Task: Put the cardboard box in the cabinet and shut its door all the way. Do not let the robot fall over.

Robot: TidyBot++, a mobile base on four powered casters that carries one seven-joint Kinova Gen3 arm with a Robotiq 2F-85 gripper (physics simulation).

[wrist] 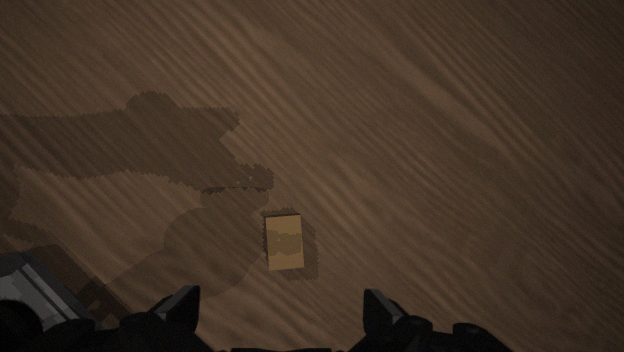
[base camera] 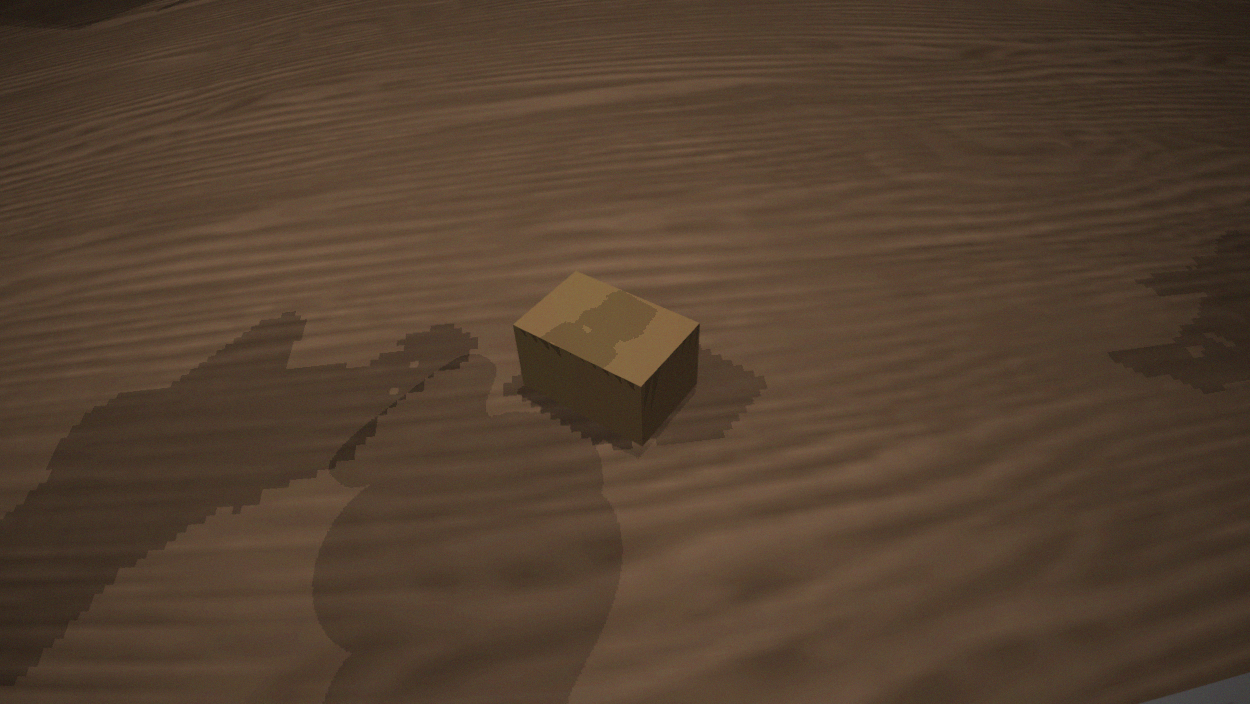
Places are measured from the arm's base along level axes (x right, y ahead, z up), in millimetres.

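Pixels of known places: gripper, between the fingertips: [wrist: 283,306].
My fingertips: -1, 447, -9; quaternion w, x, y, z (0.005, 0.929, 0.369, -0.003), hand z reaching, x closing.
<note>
Behind a point stands the place of what it marks, as x, y, z.
The cardboard box [base camera: 603,354] {10, 400, -347} [wrist: 285,242] {13, 426, -347} lies flat on the wooden floor [base camera: 874,262] {220, 529, -397} [wrist: 425,175] {119, 709, -397}. In the base camera view it is near the middle, with a patch of shadow across its top. My gripper [wrist: 283,306] {-2, 447, -9} is open and empty, its two black fingers wide apart at the bottom of the wrist view. It points down from above the floor, and the box shows beyond the gap between the fingertips, a little above them in the picture. The gripper does not touch the box. The cabinet and its door do not show clearly in either view.
Part of the grey and black robot base [wrist: 37,292] {-187, 139, -281} shows at the lower left of the wrist view. Shadows of the arm fall on the floor left of the box. A light grey-blue edge [base camera: 1229,690] shows at the bottom right corner of the base camera view.
</note>
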